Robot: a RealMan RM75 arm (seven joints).
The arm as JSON. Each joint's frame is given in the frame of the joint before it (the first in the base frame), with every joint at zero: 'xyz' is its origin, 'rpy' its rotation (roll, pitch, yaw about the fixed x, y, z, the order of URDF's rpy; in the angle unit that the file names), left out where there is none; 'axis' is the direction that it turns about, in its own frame. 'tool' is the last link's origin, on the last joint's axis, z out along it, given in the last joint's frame.
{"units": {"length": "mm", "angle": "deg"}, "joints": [
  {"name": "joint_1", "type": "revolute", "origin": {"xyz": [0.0, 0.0, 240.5]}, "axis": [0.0, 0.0, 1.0]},
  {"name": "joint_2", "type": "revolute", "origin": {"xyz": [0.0, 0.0, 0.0]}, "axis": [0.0, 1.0, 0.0]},
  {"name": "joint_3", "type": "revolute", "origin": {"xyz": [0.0, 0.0, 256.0]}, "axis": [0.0, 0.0, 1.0]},
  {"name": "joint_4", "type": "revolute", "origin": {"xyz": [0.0, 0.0, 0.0]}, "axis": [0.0, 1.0, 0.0]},
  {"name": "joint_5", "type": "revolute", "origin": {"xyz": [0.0, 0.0, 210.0]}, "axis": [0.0, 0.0, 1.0]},
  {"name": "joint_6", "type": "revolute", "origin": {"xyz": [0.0, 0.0, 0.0]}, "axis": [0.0, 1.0, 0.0]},
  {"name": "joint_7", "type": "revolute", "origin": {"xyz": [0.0, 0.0, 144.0]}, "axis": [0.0, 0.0, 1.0]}
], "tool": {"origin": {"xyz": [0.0, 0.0, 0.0]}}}
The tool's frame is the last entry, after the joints.
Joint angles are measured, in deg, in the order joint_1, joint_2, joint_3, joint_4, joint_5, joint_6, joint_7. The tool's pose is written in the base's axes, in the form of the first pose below.
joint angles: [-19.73, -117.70, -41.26, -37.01, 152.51, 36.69, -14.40]
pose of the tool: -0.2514 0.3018 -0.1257 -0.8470 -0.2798 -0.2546 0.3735
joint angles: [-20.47, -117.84, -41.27, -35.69, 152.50, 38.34, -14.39]
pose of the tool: -0.2507 0.3046 -0.1239 -0.8470 -0.2710 -0.2602 0.3761
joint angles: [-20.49, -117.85, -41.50, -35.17, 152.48, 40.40, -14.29]
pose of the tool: -0.2492 0.3057 -0.1204 -0.8435 -0.2639 -0.2724 0.3803
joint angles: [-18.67, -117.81, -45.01, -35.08, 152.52, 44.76, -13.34]
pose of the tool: -0.2530 0.3093 -0.1030 -0.8183 -0.2609 -0.3034 0.4127
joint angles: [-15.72, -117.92, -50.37, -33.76, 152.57, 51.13, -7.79]
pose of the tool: -0.2682 0.3095 -0.0760 -0.7862 -0.2287 -0.3164 0.4791
